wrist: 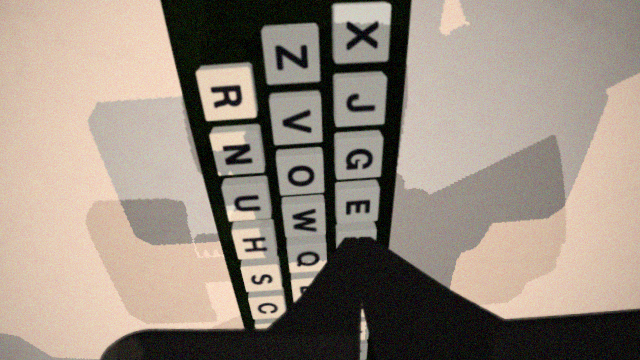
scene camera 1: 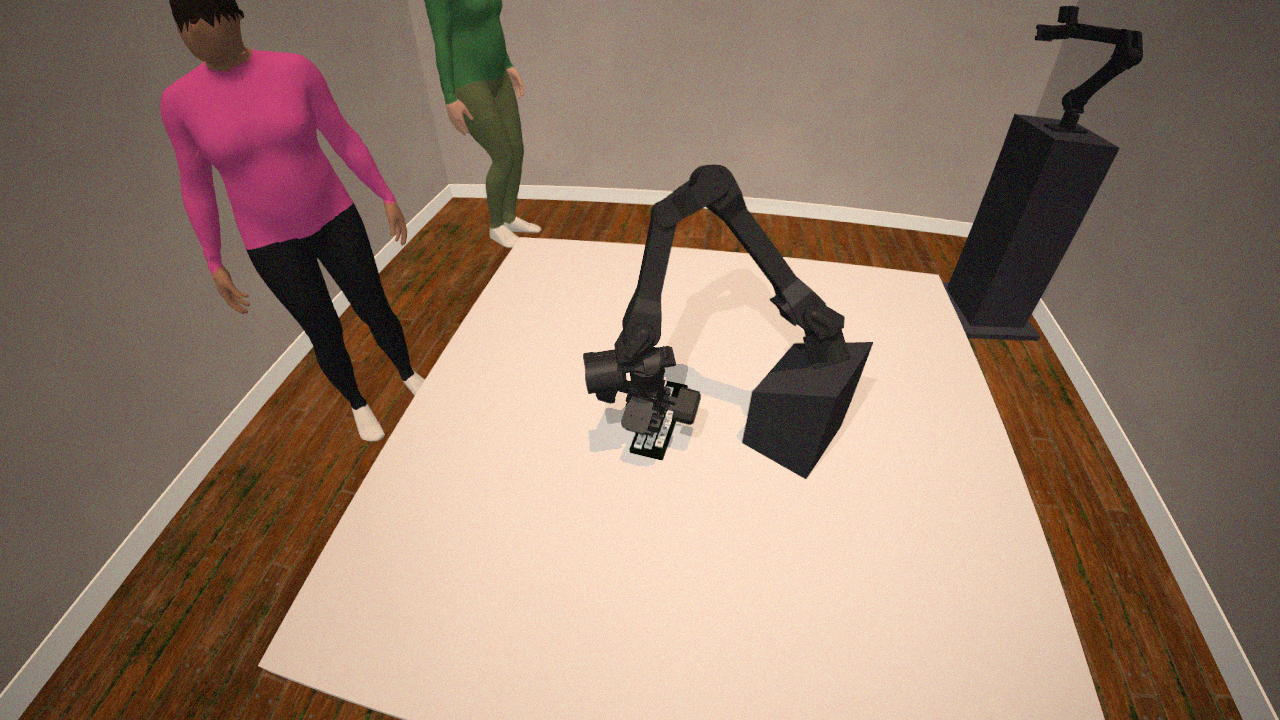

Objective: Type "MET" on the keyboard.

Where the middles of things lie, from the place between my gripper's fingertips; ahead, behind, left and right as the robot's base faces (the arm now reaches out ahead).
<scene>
I see my gripper 2 cm past the black keyboard [scene camera 1: 658,453], 2 cm to the left of it and 2 cm above it.
</scene>
